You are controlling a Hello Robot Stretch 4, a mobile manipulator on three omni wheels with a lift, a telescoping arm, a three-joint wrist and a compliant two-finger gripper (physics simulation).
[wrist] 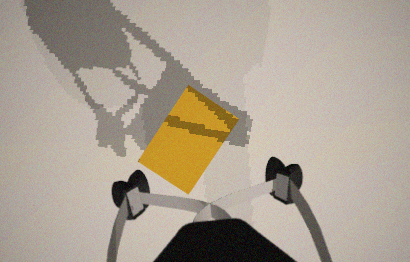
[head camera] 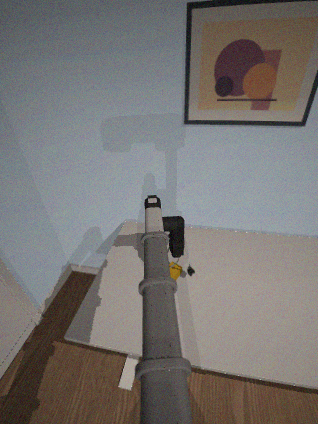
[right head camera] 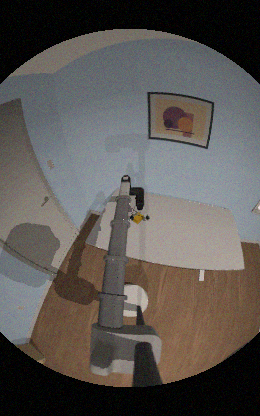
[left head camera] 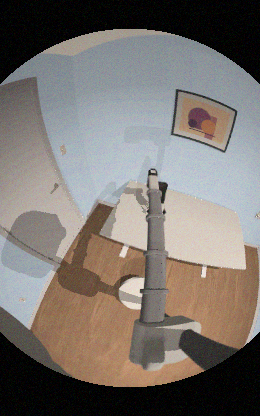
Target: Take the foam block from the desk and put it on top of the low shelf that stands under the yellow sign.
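Pixels of known places: gripper, fingertip midpoint: (wrist: 207,179) (head camera: 176,275) (right head camera: 139,219); robot's base, link origin: (right head camera: 130,299) (left head camera: 135,291).
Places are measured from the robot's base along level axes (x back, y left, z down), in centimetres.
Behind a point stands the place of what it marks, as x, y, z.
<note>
The yellow-orange foam block (head camera: 175,270) {-72.9, -8.8, -73.7} (right head camera: 138,219) {-69.7, -8.1, -73.2} (wrist: 186,145) {-72.9, -7.1, -73.8} lies on the pale desk (head camera: 260,310) {-52.1, -42.3, -69.3} (left head camera: 215,240) {-45.2, -69.8, -69.3} (right head camera: 200,237) {-50.7, -64.5, -69.2} (wrist: 345,100) {-75.9, -25.9, -69.2}. In the wrist view it is turned at an angle, and shadow bands cross its top. My gripper (wrist: 207,179) {-69.5, -8.7, -74.2} is open, with its two dark fingertips wide apart above the desk. In the wrist view the block lies ahead of the fingertips and left of their middle, its lower corner reaching between them. Nothing is held. In the head view the arm hides one fingertip. The low shelf and the yellow sign do not show.
The telescoping arm (head camera: 159,320) {-28.1, 0.0, -115.9} (left head camera: 155,270) {-14.8, 0.3, -116.2} (right head camera: 114,270) {-16.6, -0.5, -116.2} reaches over the desk towards the blue wall. A framed picture (head camera: 250,65) {-107.8, -43.7, -154.5} (left head camera: 204,120) {-107.6, -44.3, -152.8} (right head camera: 181,120) {-107.4, -45.2, -151.3} hangs on it. A grey door (left head camera: 25,150) {-71.8, 100.8, -140.4} (right head camera: 20,170) {-75.2, 99.9, -134.7} stands at the left. A round white object (left head camera: 129,294) {2.5, 7.5, -18.7} (right head camera: 137,295) {-5.9, -8.6, -18.7} is partly behind the arm.
</note>
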